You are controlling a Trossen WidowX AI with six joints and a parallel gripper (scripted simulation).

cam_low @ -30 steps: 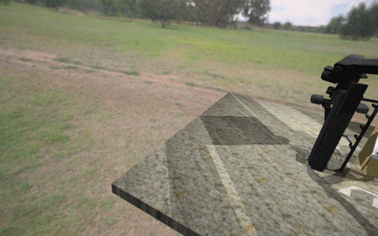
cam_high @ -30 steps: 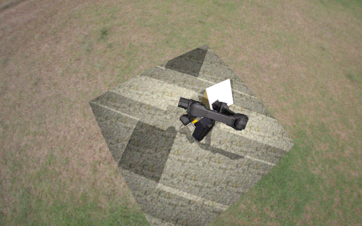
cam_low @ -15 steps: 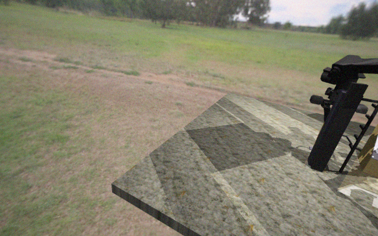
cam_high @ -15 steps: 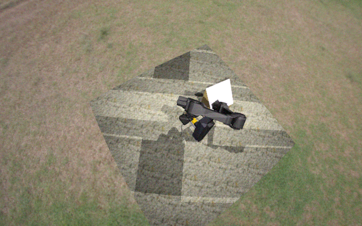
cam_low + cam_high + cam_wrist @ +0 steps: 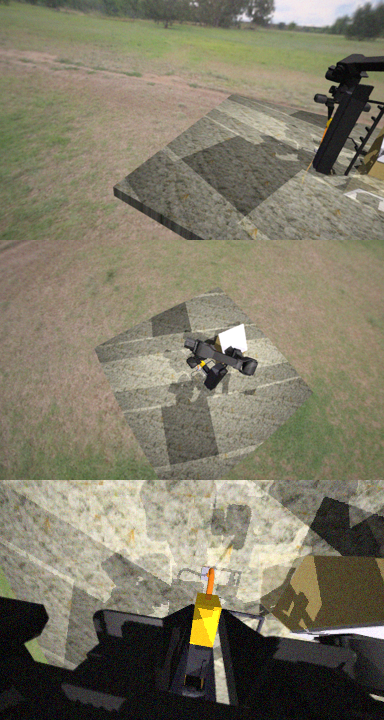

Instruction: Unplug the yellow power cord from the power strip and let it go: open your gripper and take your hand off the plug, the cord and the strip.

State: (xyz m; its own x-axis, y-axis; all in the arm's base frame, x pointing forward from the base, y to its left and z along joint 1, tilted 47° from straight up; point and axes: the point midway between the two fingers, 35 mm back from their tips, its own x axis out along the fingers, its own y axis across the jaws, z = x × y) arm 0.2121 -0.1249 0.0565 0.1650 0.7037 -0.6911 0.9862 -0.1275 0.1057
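Now: gripper tip 30 mm to the right of the yellow plug. Also, from my gripper tip: dark power strip block 140 mm to the left, 10 mm below.
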